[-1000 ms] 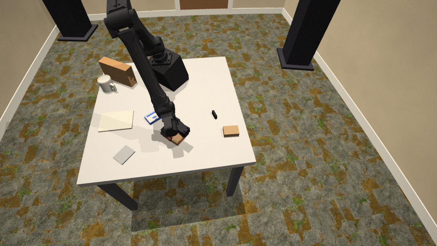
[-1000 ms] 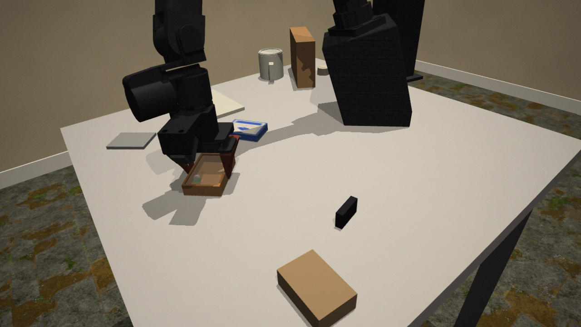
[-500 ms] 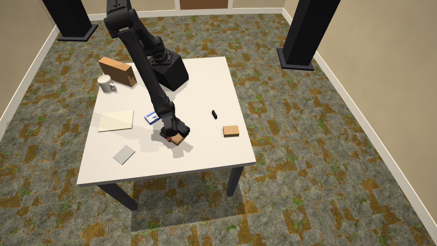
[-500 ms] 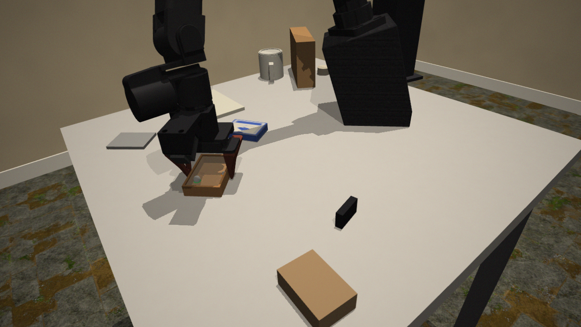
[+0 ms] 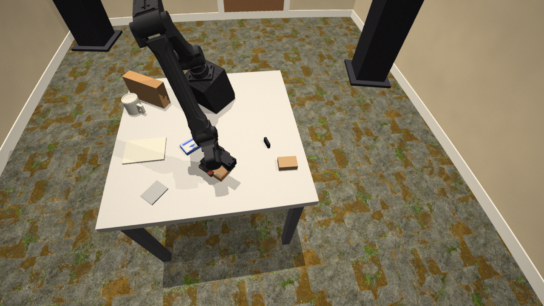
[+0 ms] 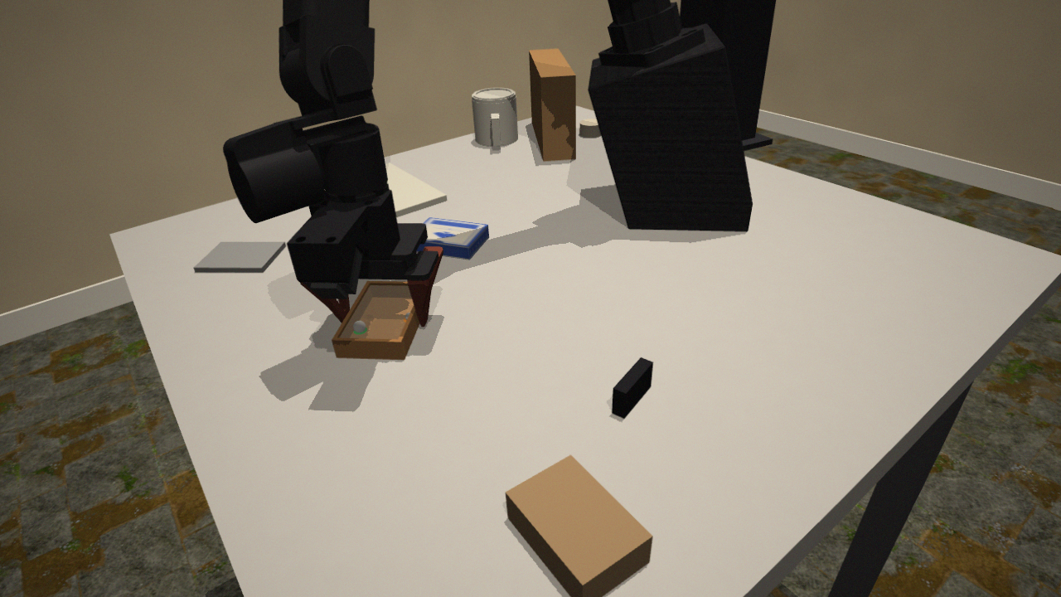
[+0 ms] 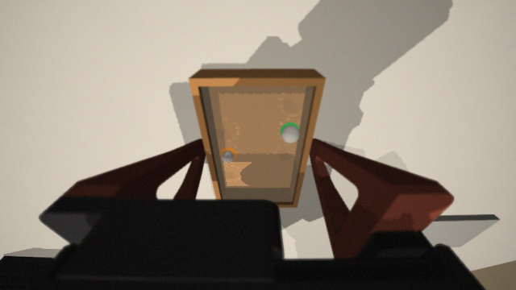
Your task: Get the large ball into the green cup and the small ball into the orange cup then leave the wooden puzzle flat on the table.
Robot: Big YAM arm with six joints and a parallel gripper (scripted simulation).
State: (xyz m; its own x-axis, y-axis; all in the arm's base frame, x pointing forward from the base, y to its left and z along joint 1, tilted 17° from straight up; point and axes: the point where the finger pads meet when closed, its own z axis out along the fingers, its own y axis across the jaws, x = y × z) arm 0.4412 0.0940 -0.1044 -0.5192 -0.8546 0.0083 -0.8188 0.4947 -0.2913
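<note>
My hand is 1 cm above the wooden puzzle. From my hand the other things lie so: tan box: 32 cm to the left, 5 cm behind; then grey tile: 25 cm to the right, 13 cm ahead, 1 cm below; then black block: 22 cm to the left, 16 cm behind.
</note>
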